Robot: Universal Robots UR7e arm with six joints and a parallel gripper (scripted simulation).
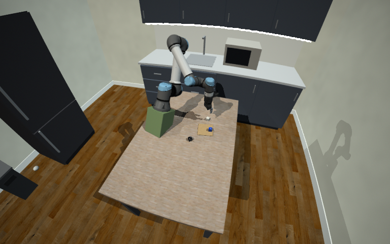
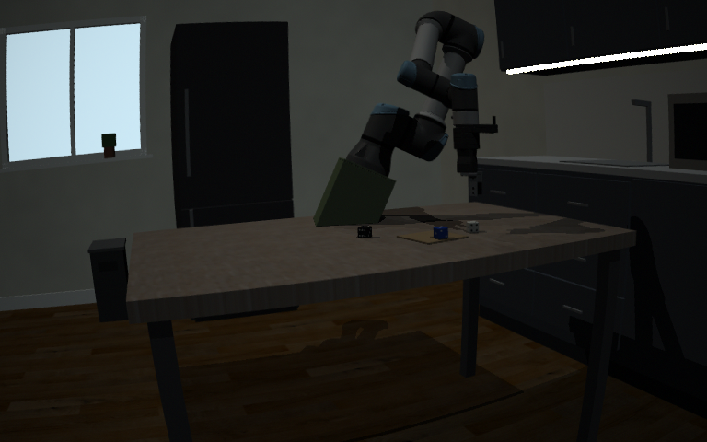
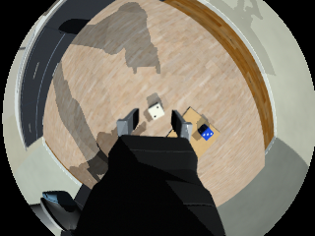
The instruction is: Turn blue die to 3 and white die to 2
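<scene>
The white die lies 1 cm behind my hand, 1 cm to the right of it and 11 cm below it. The rest, counted from my hand: black die 7 cm behind, 31 cm to the right, 11 cm below; then blue die 6 cm ahead, 14 cm to the right, 10 cm below; then tan mat 2 cm ahead, 15 cm to the right, 12 cm below.
</scene>
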